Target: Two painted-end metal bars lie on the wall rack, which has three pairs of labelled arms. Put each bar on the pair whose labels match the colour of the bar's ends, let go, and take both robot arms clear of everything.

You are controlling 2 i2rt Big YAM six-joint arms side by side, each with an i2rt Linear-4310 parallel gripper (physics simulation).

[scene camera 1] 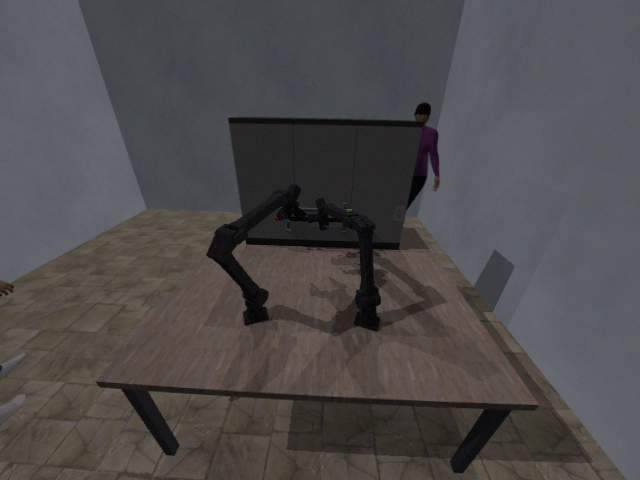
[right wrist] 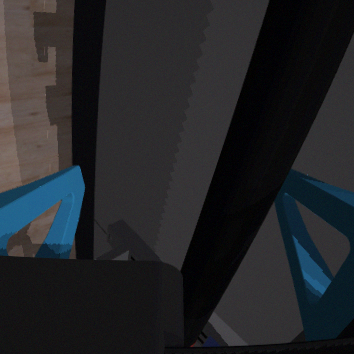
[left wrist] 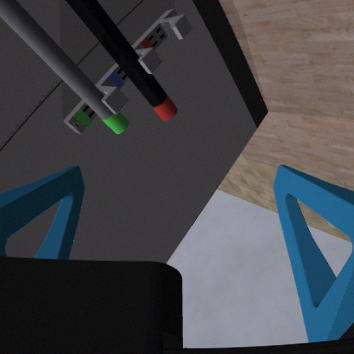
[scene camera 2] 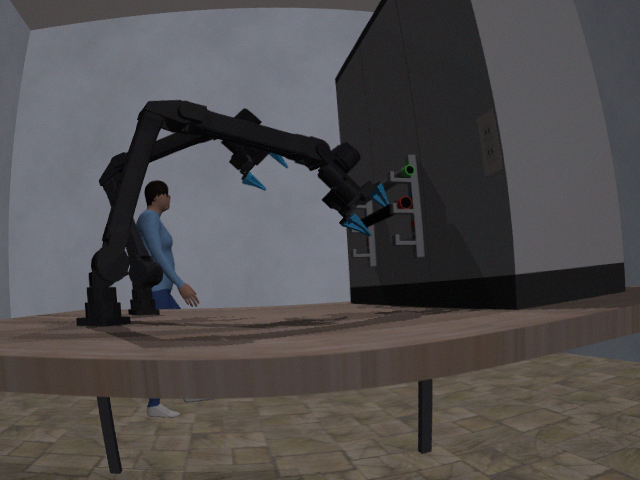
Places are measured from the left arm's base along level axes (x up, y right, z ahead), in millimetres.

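Pixels of known places: left gripper, fingertip midpoint: [left wrist: 178,175] [scene camera 2: 276,178]; right gripper, fingertip midpoint: [scene camera 1: 322,223] [right wrist: 177,175] [scene camera 2: 380,223]; left arm's base, link origin: [scene camera 1: 255,316] [scene camera 2: 143,314]; right arm's base, link origin: [scene camera 1: 367,322] [scene camera 2: 104,324].
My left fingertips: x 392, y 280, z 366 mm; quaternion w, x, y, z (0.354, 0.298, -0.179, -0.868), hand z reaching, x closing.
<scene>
Ahead of a thing's pixels: the offset from my left fingertips to its top centre. "spot": to the spot under its first point. Level surfaces: height alone.
The wall rack [scene camera 2: 419,227] [left wrist: 74,125] has green-labelled arms at top, blue in the middle and red at the bottom. The grey bar @[spot: dx -66, dy +135, dz +216 mm] [left wrist: 55,57] with green ends lies on the top, green-labelled arms. The black bar @[spot: dx -134, dy +97, dz +226 mm] [left wrist: 115,45] [right wrist: 250,165] with red ends lies on the middle, blue-labelled arms. My right gripper [scene camera 2: 378,220] [right wrist: 177,175] is open at the black bar, which crosses the right wrist view between its fingers and overlaps one finger; the depth is unclear. My left gripper [scene camera 2: 276,177] [left wrist: 178,175] is open and empty, away from the bars' ends.
The dark panel [scene camera 1: 323,155] [scene camera 2: 444,129] carries the rack and stands on the wooden table @[dx -392 mm] [scene camera 1: 310,372] [scene camera 2: 258,346]. An outlet plate @[dx -35, dy +816, dz -33 mm] [scene camera 2: 489,142] is on the panel. A person in blue [scene camera 2: 155,240] and a person in purple [scene camera 1: 424,149] stand beyond the table.
</scene>
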